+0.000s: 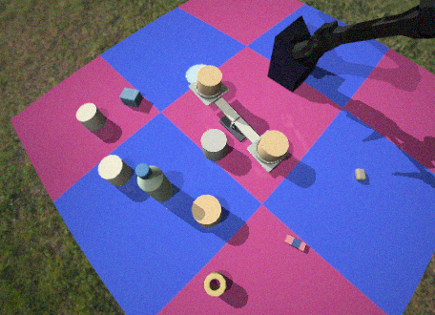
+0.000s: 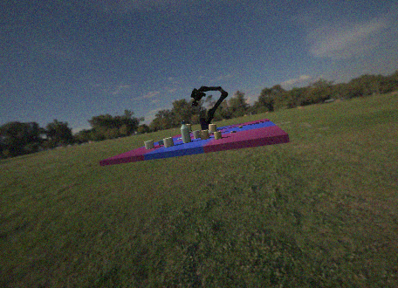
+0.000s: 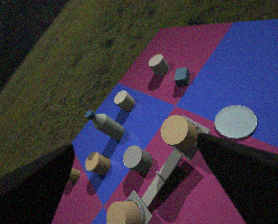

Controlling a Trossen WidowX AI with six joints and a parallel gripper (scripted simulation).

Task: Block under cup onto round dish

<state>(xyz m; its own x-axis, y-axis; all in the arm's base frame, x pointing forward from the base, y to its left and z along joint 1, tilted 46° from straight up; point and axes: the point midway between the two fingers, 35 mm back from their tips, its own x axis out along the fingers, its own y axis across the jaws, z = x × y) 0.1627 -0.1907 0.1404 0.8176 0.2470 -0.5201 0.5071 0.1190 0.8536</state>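
Right now the grey block is 31 cm below my gripper tip, 20 cm to the left of it and 12 cm ahead of it. The rest, counted from my gripper tip: balance (31 cm below, 13 cm ahead, 7 cm to the left); pale blue round dish (35 cm below, 18 cm to the right, 8 cm ahead); balance beam (33 cm below, 13 cm ahead, 7 cm to the left).
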